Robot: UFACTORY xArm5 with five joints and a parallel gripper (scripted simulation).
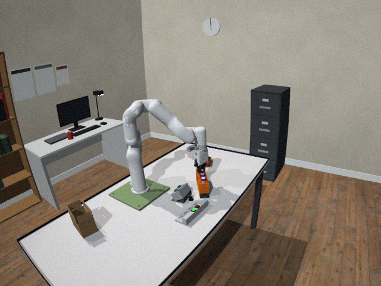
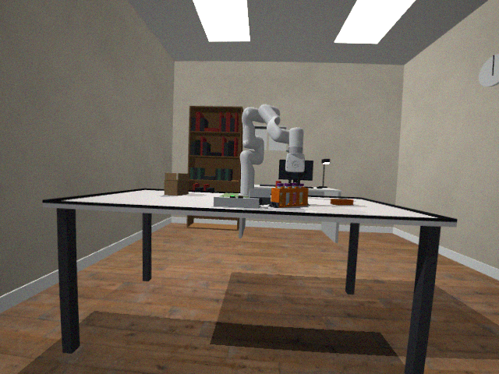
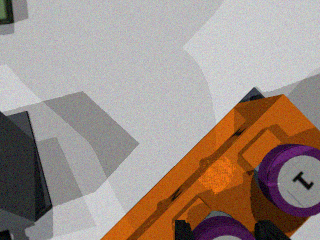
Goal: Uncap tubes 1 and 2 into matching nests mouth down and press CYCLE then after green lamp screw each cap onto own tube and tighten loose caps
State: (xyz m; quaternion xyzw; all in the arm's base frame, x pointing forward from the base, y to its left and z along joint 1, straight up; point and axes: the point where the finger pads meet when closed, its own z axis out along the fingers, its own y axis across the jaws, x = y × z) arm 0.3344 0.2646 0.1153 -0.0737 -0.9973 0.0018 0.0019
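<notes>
The purple cap marked 2 is 10 mm below my hand. Also, from my hand: purple cap marked 1: 30 mm behind, 40 mm to the left, 20 mm below; then cap 4: 60 mm ahead, 80 mm to the right, 20 mm below; then blue cycle key: 70 mm behind, 170 mm to the right, 60 mm below.
</notes>
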